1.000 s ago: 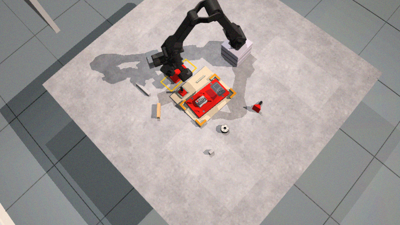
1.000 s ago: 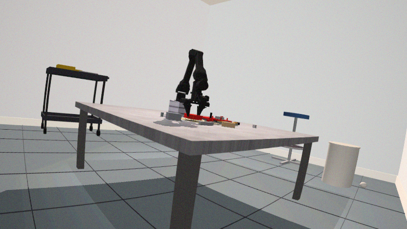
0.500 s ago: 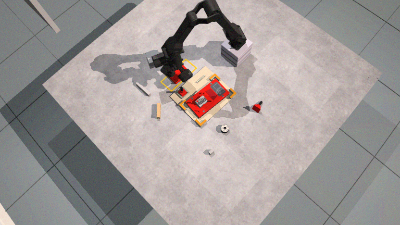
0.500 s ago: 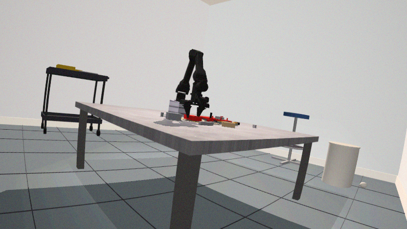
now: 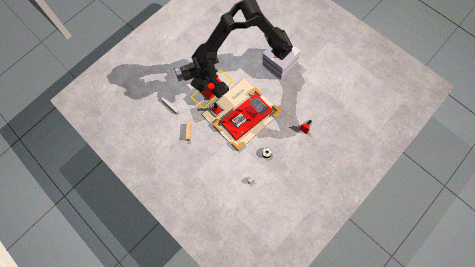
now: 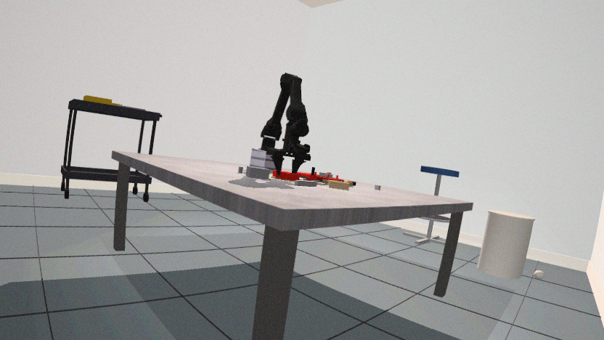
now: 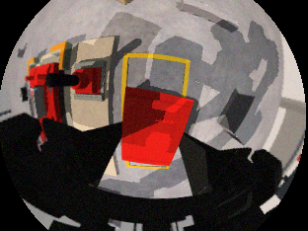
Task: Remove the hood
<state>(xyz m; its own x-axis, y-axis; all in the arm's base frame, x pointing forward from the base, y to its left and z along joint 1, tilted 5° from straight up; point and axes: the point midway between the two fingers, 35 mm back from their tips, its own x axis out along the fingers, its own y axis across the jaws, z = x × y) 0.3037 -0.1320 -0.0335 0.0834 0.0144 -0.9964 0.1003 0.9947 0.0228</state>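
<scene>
Now: gripper tip 10 mm below the red hood. Also, from my gripper tip: wooden block: 210 mm ahead, 80 mm to the left; then grey bar: 180 mm ahead, 80 mm to the right.
</scene>
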